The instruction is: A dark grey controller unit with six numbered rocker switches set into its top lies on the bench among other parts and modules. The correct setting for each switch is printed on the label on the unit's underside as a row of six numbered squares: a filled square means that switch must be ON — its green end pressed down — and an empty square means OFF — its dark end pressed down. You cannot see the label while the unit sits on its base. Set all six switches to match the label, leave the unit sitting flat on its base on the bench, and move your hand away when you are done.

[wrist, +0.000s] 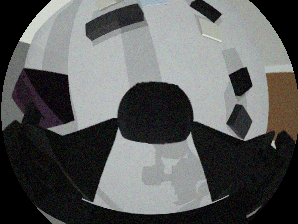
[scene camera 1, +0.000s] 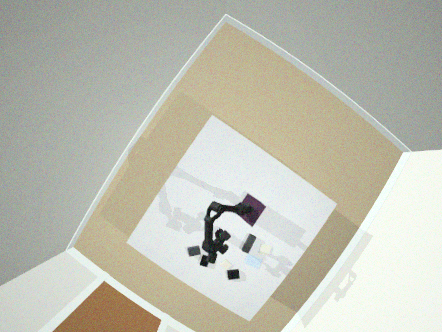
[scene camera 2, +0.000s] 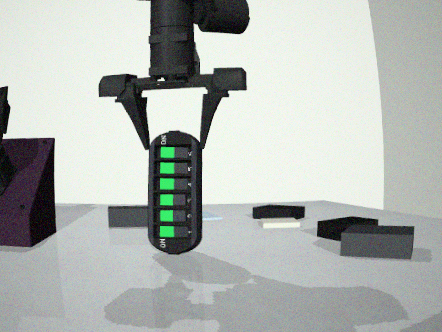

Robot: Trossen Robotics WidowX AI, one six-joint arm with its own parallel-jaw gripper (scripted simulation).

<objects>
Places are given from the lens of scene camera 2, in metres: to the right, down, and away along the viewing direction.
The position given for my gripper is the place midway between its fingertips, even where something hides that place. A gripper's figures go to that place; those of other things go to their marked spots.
my gripper (scene camera 2: 174, 149): -0.06, -0.02, 0.44
grey block (scene camera 2: 118, 216): -0.20, 0.10, 0.64
</objects>
